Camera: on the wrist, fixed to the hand. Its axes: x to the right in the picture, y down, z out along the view.
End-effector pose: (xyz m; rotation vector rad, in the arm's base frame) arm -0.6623 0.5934 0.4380 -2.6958 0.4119 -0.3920
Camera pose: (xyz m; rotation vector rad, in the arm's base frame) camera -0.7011 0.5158 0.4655 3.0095 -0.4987 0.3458
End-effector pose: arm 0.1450 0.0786 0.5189 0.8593 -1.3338 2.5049
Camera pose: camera 0.0958 0.0907 0.4433 0.7421 -1.7745 2.0419
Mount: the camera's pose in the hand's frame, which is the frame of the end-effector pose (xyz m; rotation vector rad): -0.0038 0.0661 -0.0624 -0.4613 0.0156 -0.0292
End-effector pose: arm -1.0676 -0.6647 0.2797 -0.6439 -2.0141 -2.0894
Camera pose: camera -1.0489 -0.7315 0.3385 -0.6612 -1.5421 -2.5899
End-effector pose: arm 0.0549 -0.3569 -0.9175 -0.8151 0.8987 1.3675
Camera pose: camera -0.0146 -0.4111 -0.9400 -1.1836 0.5832 1.5688
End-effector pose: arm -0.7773 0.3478 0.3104 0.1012 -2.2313 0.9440
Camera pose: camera -0.7599 0.4363 0.2987 -0.0836 -2.3661 0.3943
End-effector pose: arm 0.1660 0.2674 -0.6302 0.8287 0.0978 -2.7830
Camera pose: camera 0.2183 0.2122 -0.6802 0.7282 0.7263 -2.6142
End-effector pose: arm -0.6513 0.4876 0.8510 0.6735 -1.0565 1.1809
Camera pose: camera -0.6959 0.5591 0.8167 0.3158 -1.2467 0.8705
